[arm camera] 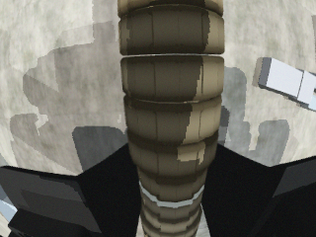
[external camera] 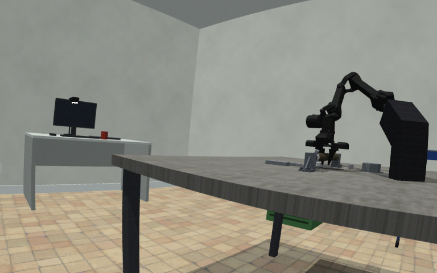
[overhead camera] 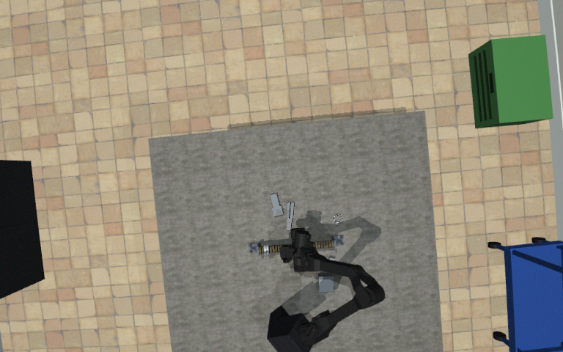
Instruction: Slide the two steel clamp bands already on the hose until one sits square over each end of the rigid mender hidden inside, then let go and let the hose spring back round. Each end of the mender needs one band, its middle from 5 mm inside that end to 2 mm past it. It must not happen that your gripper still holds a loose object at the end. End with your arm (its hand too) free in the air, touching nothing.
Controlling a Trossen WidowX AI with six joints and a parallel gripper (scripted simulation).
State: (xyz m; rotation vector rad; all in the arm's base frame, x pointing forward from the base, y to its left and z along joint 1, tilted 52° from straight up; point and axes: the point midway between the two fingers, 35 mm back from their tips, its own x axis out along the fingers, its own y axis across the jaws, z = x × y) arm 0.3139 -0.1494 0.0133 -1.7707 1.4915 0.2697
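The small block lies 130 mm behind my hand, 110 mm to the right of it and 40 mm below it. The rest, counted from my hand: flat two-bar piece: 130 mm ahead, 40 mm below, 10 mm to the right; then grey block: 210 mm behind, 40 mm to the right, 30 mm below.
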